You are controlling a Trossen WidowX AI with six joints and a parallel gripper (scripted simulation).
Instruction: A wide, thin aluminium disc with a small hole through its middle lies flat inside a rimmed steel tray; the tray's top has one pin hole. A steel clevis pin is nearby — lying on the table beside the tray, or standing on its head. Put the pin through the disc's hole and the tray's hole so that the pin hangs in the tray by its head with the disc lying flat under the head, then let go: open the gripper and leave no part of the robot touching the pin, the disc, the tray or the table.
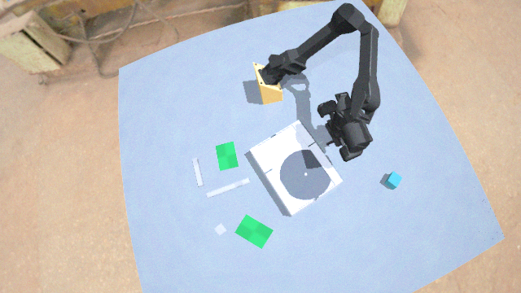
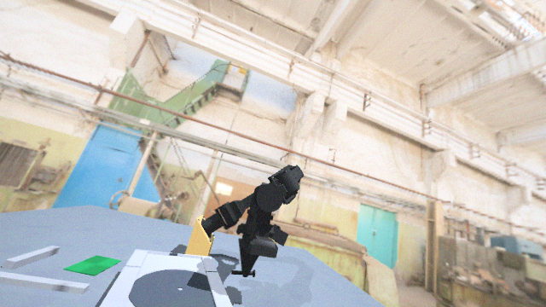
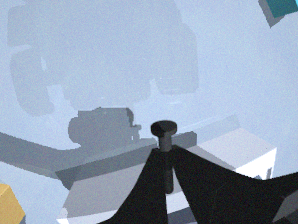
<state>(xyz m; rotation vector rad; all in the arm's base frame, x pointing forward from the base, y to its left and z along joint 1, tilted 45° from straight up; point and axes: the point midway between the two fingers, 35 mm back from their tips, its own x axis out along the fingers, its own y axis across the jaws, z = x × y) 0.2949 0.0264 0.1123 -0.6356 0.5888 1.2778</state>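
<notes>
The steel clevis pin is 1 cm to the right of my gripper tip and 1 cm above it. The rest, counted from my gripper tip: white steel tray: 1 cm ahead, 15 cm to the right, 3 cm below; cyan cube: 20 cm ahead, 13 cm to the left, 5 cm below; grey aluminium disc: 5 cm ahead, 13 cm to the right, 1 cm below.
</notes>
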